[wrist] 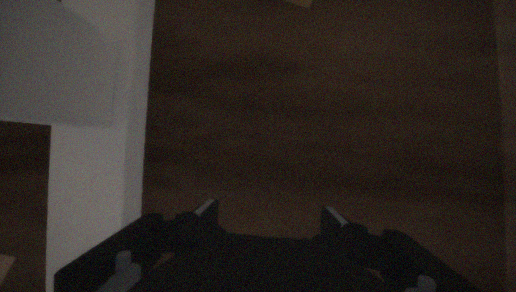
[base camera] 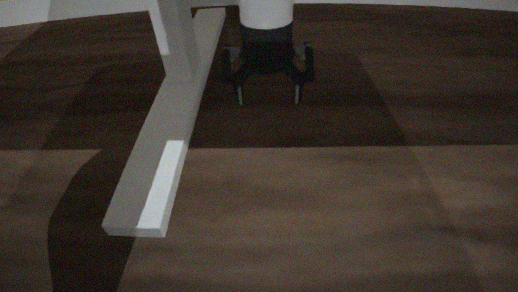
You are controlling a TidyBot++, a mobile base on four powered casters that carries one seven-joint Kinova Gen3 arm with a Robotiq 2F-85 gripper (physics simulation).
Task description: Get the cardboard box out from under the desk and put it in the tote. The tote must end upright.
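Frame: origin at the arm's base, x down, y ahead, z right, level; centimetres.
Where they show: gripper, fingertip midpoint: (wrist: 268,214) (base camera: 268,101).
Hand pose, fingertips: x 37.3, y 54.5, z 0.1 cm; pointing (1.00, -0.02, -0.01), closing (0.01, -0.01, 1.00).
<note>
Each offset is from my fingertips to the centre of the thing. "spot": to the spot under its first point.
A small tan corner, which looks like part of the cardboard box @[spot: dx +2.0, dy +19.3, dz +2.3 cm] (wrist: 301,2), shows at the top edge of the wrist view, ahead of the gripper and a little right of centre. The rest of it is cut off by the view's edge, and the box does not show in the base camera view. My gripper (base camera: 269,102) (wrist: 268,214) is open and empty, pointing down over the shaded floor to the right of the desk's foot bar. The tote does not show in either view.
The desk's pale foot bar (base camera: 152,150) (wrist: 85,175) runs front to back, left of the gripper. The desk's upright leg @[spot: dx -8.1, dy +6.7, dz -15.6 cm] (base camera: 177,45) (wrist: 55,65) rises from it. A pale strip of wall or skirting (base camera: 400,4) runs along the back.
</note>
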